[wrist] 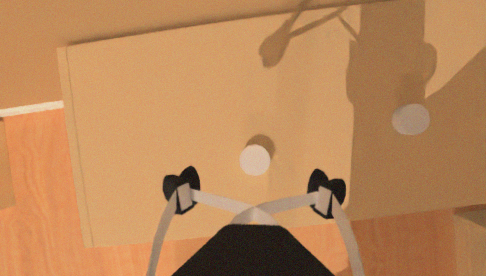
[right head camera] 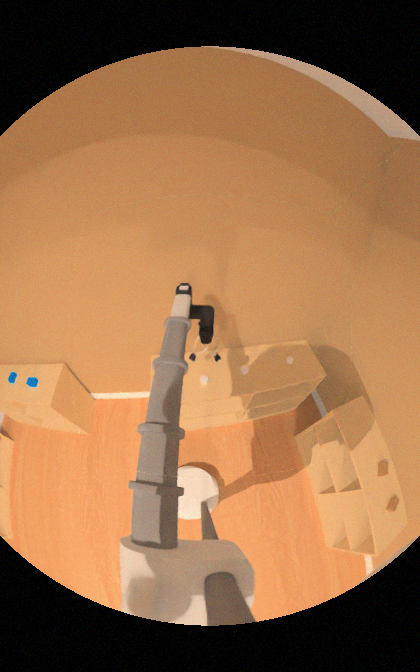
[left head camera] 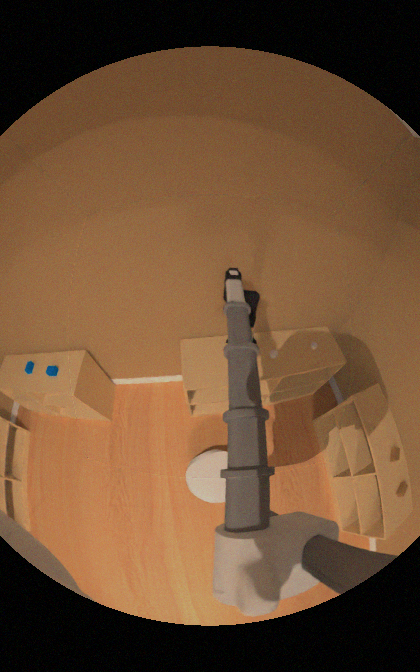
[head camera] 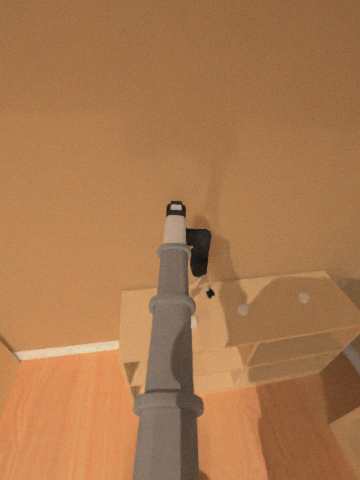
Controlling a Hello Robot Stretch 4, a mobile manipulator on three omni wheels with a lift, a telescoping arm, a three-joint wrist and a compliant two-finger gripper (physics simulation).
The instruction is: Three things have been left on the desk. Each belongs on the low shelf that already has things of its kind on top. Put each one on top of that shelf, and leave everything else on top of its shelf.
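Frame: origin at the robot's base, x ahead, y left, z up, level; millimetres.
Seen in the pictures: gripper, fingertip midpoint: (wrist: 253,183) (head camera: 194,296).
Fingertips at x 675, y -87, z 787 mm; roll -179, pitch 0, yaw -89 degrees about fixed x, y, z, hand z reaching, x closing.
Pixels of each thing's top centre, then the offset from my fingertips to it. Level surfaces: height alone.
- middle low shelf at its surface level: dz -204 mm
- white round piece at its top centre: (wrist: 254,160) (head camera: 191,321) dx +1, dy -3, dz -180 mm
- second white piece at its top centre: (wrist: 414,119) (head camera: 243,308) dx +79, dy -258, dz -180 mm
- third white piece at its top centre: (head camera: 304,296) dx +160, dy -606, dz -180 mm
My gripper (right head camera: 205,357) (wrist: 253,183) is open and empty, above the middle low shelf (head camera: 137,315) (left head camera: 200,355) (right head camera: 270,351) (wrist: 125,125). A white round piece (head camera: 194,322) (right head camera: 204,380) (wrist: 255,160) stands on that shelf top, apart from the fingers and ahead of their gap in the wrist view. A second white piece (head camera: 242,309) (left head camera: 273,354) (right head camera: 244,370) (wrist: 411,120) and a third white piece (head camera: 304,297) (left head camera: 314,345) (right head camera: 290,360) stand to its right, in shadow. The desk cannot be made out.
Two blue pieces, one (left head camera: 30,367) (right head camera: 12,377) beside the other (left head camera: 52,370) (right head camera: 32,382), are on the left shelf. Two brown pieces, one (left head camera: 395,454) (right head camera: 383,468) and another (left head camera: 402,488) (right head camera: 392,503), are on the right shelf. A white disc (left head camera: 205,477) (right head camera: 197,492) shows below the arm.
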